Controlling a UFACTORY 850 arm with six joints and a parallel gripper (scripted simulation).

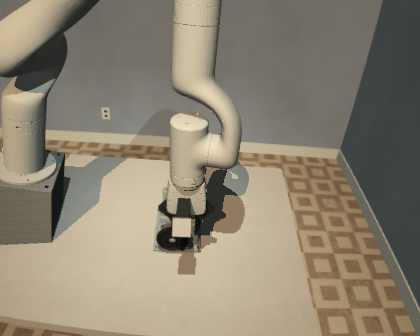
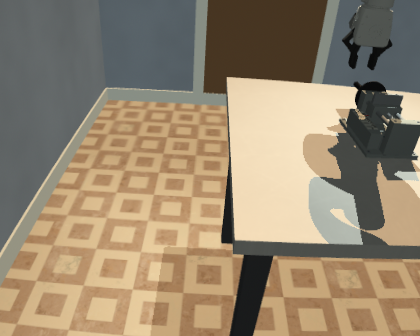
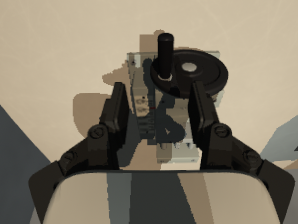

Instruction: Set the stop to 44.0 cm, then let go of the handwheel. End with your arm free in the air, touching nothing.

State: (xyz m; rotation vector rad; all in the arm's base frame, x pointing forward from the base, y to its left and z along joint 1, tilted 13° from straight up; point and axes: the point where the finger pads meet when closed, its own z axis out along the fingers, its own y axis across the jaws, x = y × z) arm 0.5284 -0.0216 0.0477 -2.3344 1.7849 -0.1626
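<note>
The handwheel handle is 10 mm behind my hand and 80 mm below it. Round my hand: black handwheel (20 mm behind, 10 mm to the left, 80 mm below).
</note>
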